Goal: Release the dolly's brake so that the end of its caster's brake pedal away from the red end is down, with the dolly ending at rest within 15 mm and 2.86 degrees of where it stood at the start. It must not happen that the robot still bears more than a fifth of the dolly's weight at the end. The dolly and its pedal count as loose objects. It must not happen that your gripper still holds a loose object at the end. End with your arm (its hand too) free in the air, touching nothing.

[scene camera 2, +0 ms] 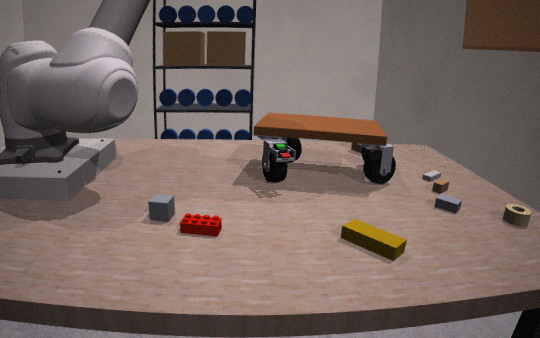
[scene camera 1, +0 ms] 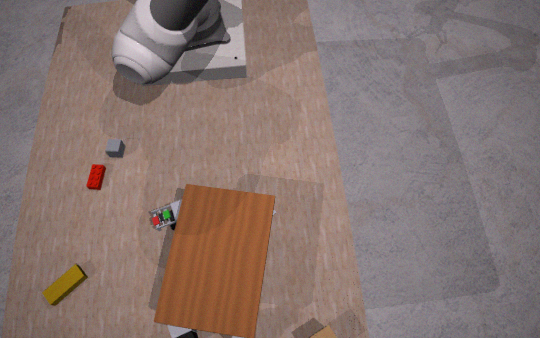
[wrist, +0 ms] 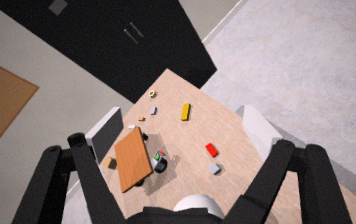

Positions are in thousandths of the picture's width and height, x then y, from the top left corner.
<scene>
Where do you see a red studded brick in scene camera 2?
353, 664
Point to a yellow block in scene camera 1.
At 138, 818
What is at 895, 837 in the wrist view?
My gripper.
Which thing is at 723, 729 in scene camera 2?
A yellow block.
</scene>
